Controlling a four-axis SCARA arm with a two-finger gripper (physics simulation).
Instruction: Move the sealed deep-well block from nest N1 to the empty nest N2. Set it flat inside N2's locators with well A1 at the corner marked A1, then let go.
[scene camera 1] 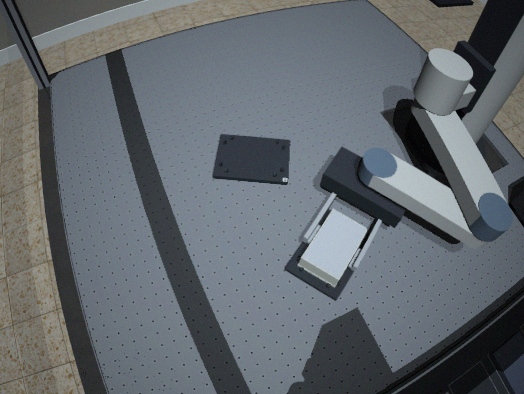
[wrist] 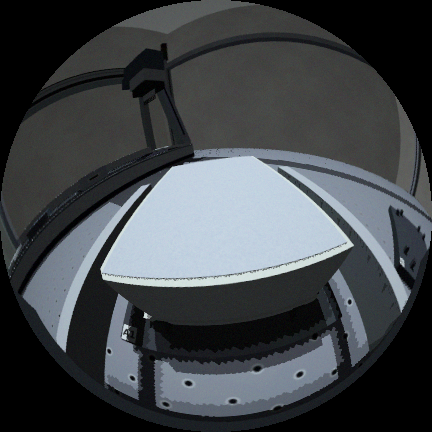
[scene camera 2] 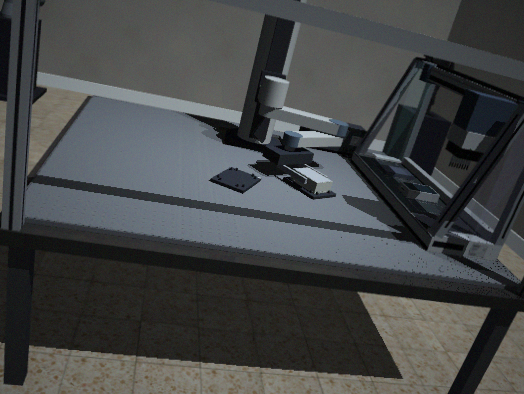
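Where they show: gripper, between the fingertips: (scene camera 1: 329, 254) (wrist: 214, 183) (scene camera 2: 316, 180); arm's base, origin of its link: (scene camera 2: 252, 142).
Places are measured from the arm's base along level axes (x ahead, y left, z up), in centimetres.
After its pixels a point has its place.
Observation:
The white sealed block (scene camera 1: 335, 241) @[x 48.6, y 14.1, z 6.7 cm] (scene camera 2: 315, 180) @[x 53.9, y 14.2, z 6.6 cm] (wrist: 220, 225) @[x 45.0, y 12.2, z 6.7 cm] looks level, roughly in line with the dark nest N2 (scene camera 1: 294, 266) @[x 56.8, y 14.1, z 2.5 cm] (wrist: 225, 342) @[x 42.1, y 10.9, z 2.5 cm] under it. It is very low over the plate; whether it rests inside the locators cannot be told. N2's A1 tag (wrist: 129, 333) @[x 39.4, y 15.1, z 2.5 cm] shows by the block's near left corner in the wrist view. The block's own A1 marking does not show. My gripper (scene camera 1: 332, 251) @[x 50.5, y 15.7, z 5.5 cm] (wrist: 214, 183) @[x 50.5, y 15.7, z 5.5 cm] is shut on the block, a finger along each long side. Nest N1 (scene camera 1: 251, 159) @[x 54.2, y -12.3, z 2.5 cm] (scene camera 2: 235, 180) @[x 56.2, y -13.7, z 2.5 cm] (wrist: 410, 245) is empty. Nest numbers are unreadable.
A framed machine (scene camera 2: 430, 240) @[x 84.6, y 45.0, z 4.9 cm] with a dark blue head (scene camera 2: 485, 112) @[x 77.8, y 50.5, z 45.6 cm] stands at the right of the table in scene camera 2. The arm's column (scene camera 2: 275, 50) @[x 7.7, y -1.4, z 41.5 cm] rises behind the nests. A dark stripe (scene camera 1: 167, 240) @[x 77.8, y -1.3, z 1.3 cm] (scene camera 2: 200, 202) @[x 75.7, y -25.9, z 1.3 cm] crosses the perforated table top.

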